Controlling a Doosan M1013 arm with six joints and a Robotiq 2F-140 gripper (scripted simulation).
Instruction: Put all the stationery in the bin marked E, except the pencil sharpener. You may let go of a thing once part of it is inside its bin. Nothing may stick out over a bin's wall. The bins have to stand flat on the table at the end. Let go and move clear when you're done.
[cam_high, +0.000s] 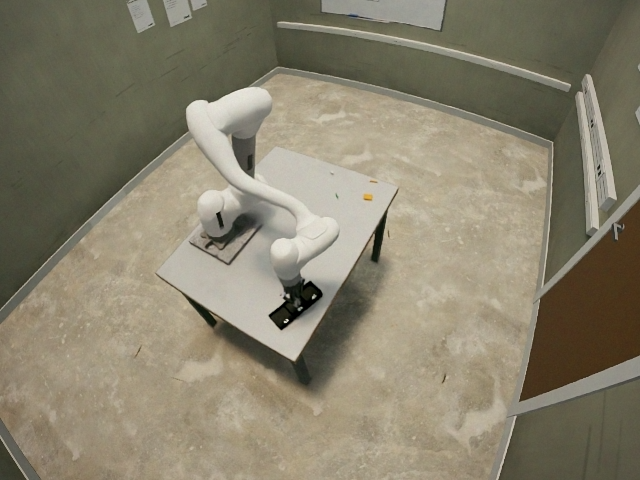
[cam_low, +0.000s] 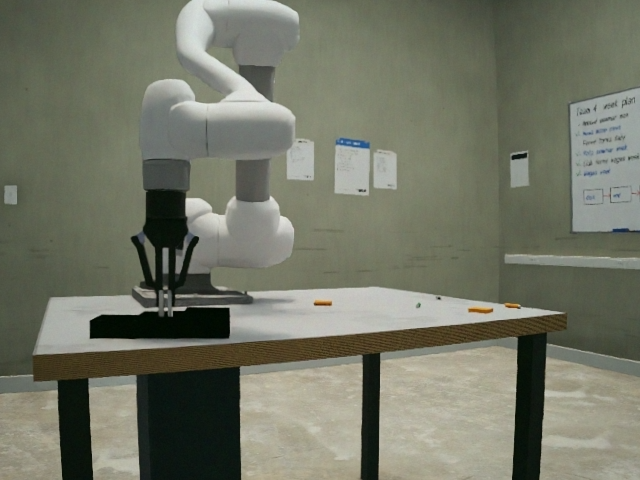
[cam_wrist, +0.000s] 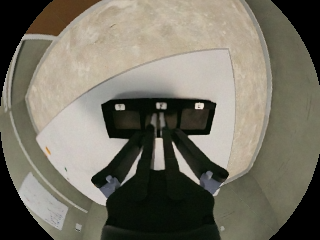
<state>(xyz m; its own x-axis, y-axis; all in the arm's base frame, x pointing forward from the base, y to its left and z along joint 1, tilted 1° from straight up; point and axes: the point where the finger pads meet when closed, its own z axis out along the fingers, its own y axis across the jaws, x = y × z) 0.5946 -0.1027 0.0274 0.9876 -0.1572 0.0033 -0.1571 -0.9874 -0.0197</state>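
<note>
Right now my hand is 3 cm above the black bin and 1 cm to the left of it. The rest, counted from my hand: green piece (68 cm to the left, 22 cm behind, 5 cm below); orange object (77 cm to the left, 7 cm behind, 5 cm below).
</note>
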